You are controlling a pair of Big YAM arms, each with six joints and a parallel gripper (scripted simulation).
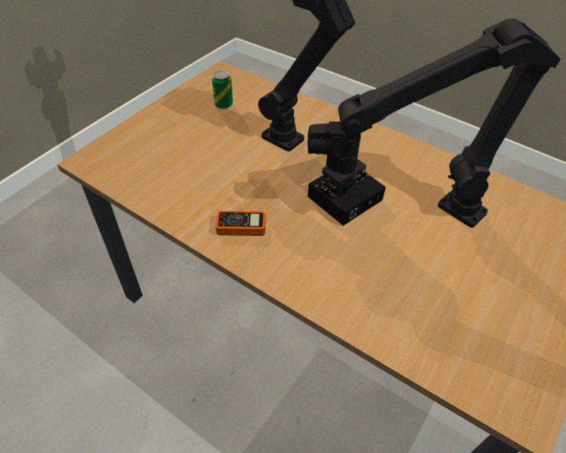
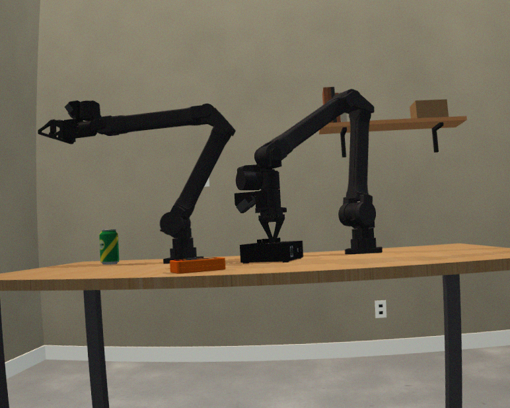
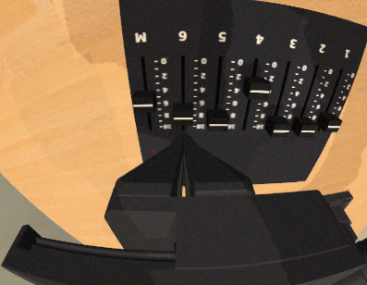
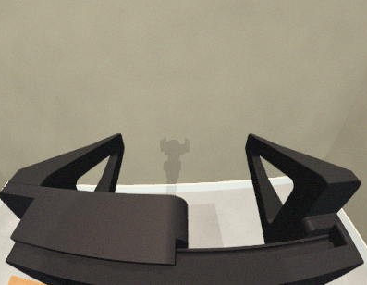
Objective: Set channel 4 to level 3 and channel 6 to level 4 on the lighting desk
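The channel 6 fader cap lies 20 mm to the right of my left hand and 10 mm behind it. Also, from my left hand: M fader cap: 40 mm to the right, 10 mm ahead; channel 4 fader cap: 60 mm behind, 30 mm to the right; channel 5 fader cap: 30 mm behind, 10 mm to the right.
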